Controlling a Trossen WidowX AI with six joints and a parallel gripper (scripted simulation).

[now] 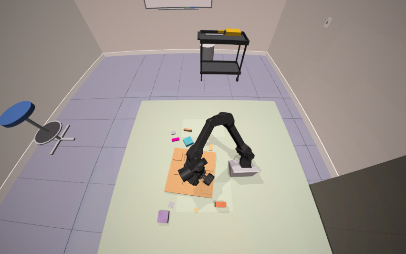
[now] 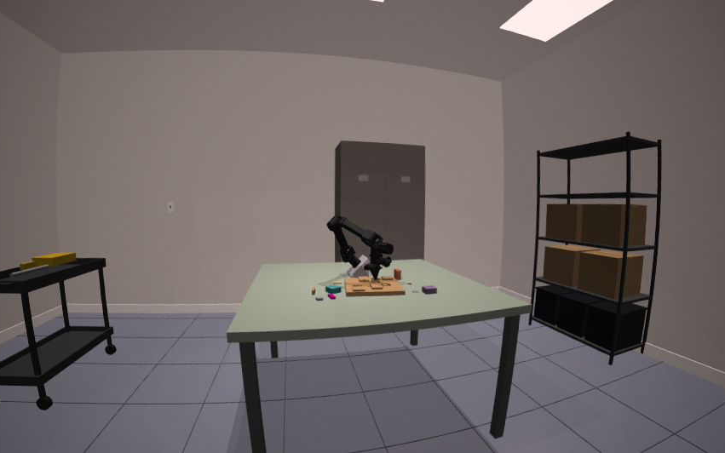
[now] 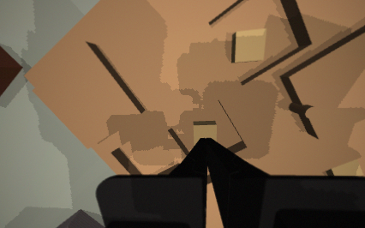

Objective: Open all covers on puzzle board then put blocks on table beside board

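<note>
My gripper tip is now 17 cm to the right of the orange block and 13 cm past it. Also, from my gripper tip: purple block: 25 cm to the left, 19 cm ahead, 2 cm below; then magenta bar: 26 cm to the right, 19 cm ahead, 3 cm below; then teal block: 24 cm to the right, 9 cm ahead, 2 cm below.
</note>
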